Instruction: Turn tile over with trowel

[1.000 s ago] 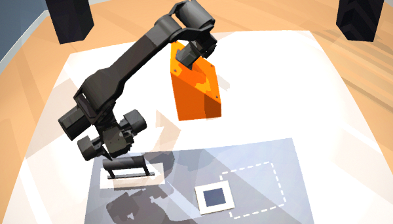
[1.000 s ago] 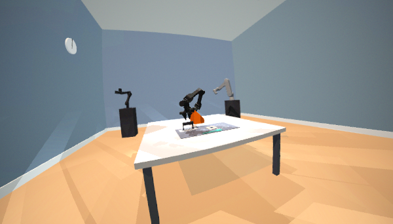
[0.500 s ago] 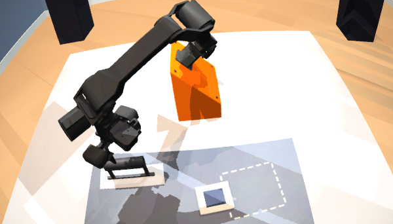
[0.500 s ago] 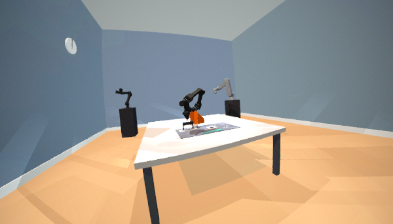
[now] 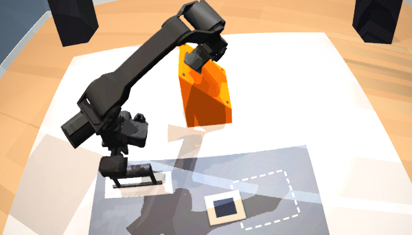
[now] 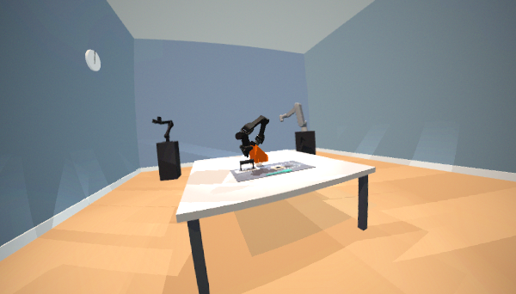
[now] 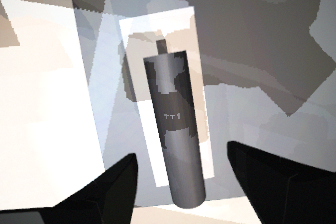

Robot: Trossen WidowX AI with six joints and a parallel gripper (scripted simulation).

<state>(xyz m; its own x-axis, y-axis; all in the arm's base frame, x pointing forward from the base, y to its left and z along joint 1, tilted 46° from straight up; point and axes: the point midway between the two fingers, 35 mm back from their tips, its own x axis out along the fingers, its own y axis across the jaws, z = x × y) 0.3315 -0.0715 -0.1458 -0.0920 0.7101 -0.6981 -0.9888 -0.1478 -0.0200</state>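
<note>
The trowel lies 2 cm to the left of my gripper tip and 7 cm below it. From my gripper tip the other things lie so: white tile: 7 cm ahead, 24 cm to the left, 10 cm below; then mat: 6 cm ahead, 19 cm to the left, 13 cm below.
</note>
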